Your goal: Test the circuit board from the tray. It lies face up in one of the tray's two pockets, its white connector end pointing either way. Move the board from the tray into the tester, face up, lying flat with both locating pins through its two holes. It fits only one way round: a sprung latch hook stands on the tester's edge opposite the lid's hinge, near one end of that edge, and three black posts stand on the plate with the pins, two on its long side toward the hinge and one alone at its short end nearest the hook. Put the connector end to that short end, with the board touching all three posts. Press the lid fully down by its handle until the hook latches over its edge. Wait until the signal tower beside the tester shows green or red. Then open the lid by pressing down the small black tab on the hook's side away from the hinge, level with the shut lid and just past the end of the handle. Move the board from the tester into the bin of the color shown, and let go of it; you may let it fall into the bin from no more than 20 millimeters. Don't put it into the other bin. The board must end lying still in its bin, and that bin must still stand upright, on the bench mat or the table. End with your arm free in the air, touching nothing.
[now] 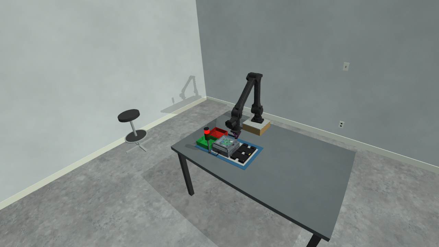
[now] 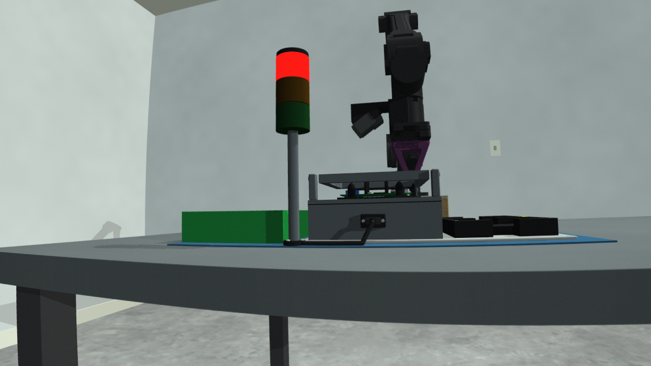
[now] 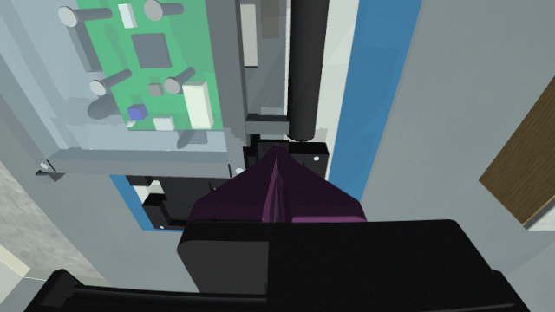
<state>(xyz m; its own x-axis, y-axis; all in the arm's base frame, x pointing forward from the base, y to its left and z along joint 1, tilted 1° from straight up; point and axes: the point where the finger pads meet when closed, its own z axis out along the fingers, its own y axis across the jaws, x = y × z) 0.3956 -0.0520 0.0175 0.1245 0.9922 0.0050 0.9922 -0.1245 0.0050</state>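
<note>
Right now the black latch hook is 1 cm below my hand and 1 cm ahead of it. From my hand the other things lie so: green circuit board (7 cm to the right, 6 cm ahead, 3 cm below); then black tester plate (7 cm ahead, 6 cm to the right, 3 cm below); then clear lid (7 cm to the right, 7 cm ahead, 1 cm below).
</note>
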